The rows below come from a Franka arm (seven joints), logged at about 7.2 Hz.
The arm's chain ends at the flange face. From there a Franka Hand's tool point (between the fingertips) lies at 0.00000 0.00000 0.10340 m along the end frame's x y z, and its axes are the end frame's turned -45 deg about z.
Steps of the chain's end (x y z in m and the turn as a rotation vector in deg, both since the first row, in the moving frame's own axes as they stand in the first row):
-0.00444 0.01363 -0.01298 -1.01 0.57 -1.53
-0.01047 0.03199 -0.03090 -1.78 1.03 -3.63
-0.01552 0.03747 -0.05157 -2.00 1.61 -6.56
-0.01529 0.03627 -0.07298 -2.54 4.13 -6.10
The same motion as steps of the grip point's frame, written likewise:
-0.01331 0.00852 -0.01300 -1.12 -0.31 -1.53
-0.03087 0.01883 -0.03097 -1.99 -0.53 -3.63
-0.03770 0.02014 -0.05167 -2.55 -0.28 -6.56
-0.03398 0.02321 -0.07335 -4.72 1.12 -6.10

